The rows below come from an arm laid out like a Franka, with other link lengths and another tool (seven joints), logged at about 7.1 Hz.
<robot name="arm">
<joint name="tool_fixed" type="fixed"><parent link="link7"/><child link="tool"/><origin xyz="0.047 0.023 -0.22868" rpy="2.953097 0 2.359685"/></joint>
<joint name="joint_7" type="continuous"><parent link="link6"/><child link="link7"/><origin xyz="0.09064 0 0" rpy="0 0 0"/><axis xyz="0 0 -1"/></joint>
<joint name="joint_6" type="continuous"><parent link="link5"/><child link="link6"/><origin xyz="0 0 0" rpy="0 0 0"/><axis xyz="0 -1 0"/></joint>
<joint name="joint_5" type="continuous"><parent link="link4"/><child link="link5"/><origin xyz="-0.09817 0 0.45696" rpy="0 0 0"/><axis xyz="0 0 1"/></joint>
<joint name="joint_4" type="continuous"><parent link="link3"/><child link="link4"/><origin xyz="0.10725 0 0" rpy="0 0 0"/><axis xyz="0 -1 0"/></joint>
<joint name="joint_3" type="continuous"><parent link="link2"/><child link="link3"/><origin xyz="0 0 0.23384" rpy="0 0 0"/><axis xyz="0 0 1"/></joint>
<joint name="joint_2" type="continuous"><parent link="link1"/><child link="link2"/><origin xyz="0 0 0" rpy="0 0 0"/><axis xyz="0 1 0"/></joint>
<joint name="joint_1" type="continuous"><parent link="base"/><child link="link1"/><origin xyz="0 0 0.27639" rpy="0 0 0"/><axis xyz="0 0 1"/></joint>
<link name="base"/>
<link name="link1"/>
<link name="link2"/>
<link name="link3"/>
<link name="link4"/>
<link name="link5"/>
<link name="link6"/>
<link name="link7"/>
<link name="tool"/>
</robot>
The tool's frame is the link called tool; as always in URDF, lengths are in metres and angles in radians. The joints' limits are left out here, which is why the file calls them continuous.
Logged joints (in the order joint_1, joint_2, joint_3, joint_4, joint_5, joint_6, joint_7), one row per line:
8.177, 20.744, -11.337, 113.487, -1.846, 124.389, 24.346
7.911, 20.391, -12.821, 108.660, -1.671, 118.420, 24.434
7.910, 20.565, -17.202, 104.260, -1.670, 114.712, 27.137
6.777, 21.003, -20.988, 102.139, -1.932, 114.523, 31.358
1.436, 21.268, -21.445, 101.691, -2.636, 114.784, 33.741
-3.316, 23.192, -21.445, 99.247, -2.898, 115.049, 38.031
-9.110, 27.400, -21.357, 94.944, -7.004, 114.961, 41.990
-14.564, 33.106, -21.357, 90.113, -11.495, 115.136, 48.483
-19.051, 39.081, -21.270, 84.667, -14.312, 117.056, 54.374
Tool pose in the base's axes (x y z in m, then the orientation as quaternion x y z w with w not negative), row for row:
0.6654, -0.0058, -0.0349, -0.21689, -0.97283, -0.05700, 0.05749
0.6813, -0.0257, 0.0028, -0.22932, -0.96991, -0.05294, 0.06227
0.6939, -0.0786, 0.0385, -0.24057, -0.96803, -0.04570, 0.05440
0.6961, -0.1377, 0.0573, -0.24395, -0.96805, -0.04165, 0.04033
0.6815, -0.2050, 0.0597, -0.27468, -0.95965, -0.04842, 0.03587
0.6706, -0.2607, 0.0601, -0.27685, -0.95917, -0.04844, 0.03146
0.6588, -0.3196, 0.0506, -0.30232, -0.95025, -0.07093, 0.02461
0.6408, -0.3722, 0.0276, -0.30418, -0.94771, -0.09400, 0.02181
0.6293, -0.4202, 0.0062, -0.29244, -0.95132, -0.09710, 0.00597
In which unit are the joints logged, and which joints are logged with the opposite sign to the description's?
The joints are logged in degrees. Opposite sign: joint_4, joint_5, joint_7.
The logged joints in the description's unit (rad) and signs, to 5 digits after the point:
0.14272, 0.36205, -0.19787, -1.98072, 0.03222, 2.17100, -0.42492
0.13807, 0.35589, -0.22377, -1.89647, 0.02916, 2.06682, -0.42645
0.13806, 0.35893, -0.30023, -1.81968, 0.02915, 2.00210, -0.47363
0.11828, 0.36657, -0.36631, -1.78266, 0.03372, 1.99880, -0.54730
0.02506, 0.37120, -0.37429, -1.77484, 0.04601, 2.00336, -0.58889
-0.05788, 0.40478, -0.37429, -1.73219, 0.05058, 2.00798, -0.66377
-0.15900, 0.47822, -0.37275, -1.65709, 0.12224, 2.00645, -0.73286
-0.25419, 0.57781, -0.37275, -1.57277, 0.20063, 2.00950, -0.84619
-0.33250, 0.68209, -0.37123, -1.47772, 0.24979, 2.04301, -0.94901

